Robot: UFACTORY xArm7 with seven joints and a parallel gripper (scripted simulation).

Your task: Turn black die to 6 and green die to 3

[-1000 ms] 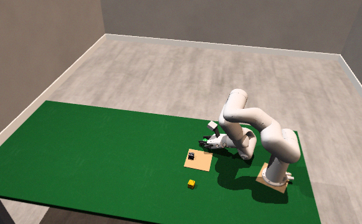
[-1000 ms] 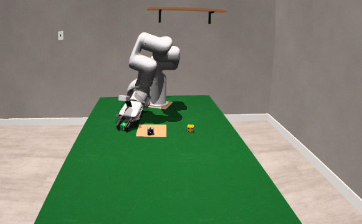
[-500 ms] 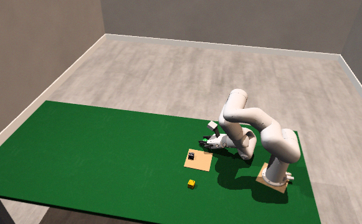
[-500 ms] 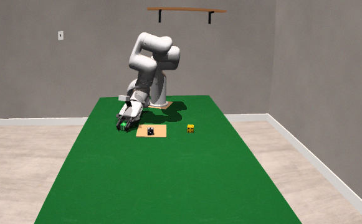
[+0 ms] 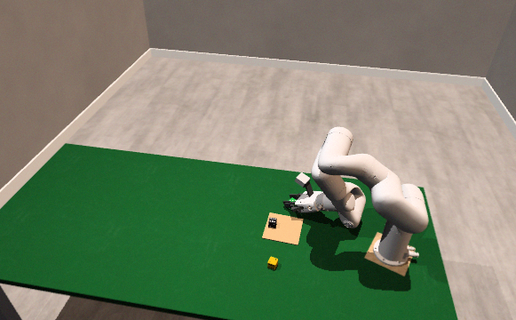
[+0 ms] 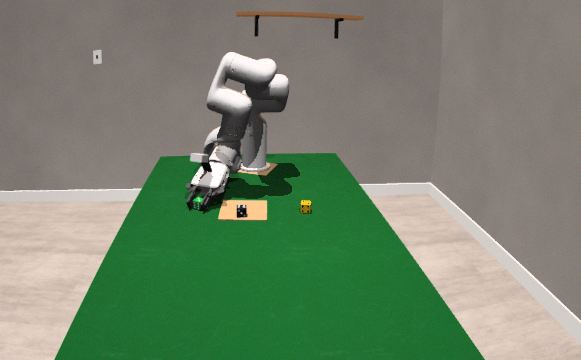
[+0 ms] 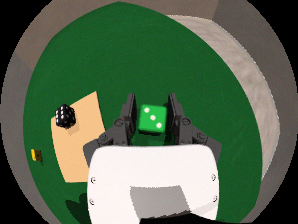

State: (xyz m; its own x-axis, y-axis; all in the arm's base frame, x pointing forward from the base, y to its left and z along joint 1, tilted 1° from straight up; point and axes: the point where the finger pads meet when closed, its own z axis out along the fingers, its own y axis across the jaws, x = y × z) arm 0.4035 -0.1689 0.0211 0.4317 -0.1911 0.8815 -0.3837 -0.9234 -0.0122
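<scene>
Now: the green die 10 mm below my hand and 10 mm behind it. The rest, counted from my hand: tan mat (140 mm to the left, 20 mm below, 10 mm ahead); then yellow die (330 mm to the left, 20 mm ahead, 10 mm below); then black die (140 mm to the left, 50 mm ahead, 10 mm below).
</scene>
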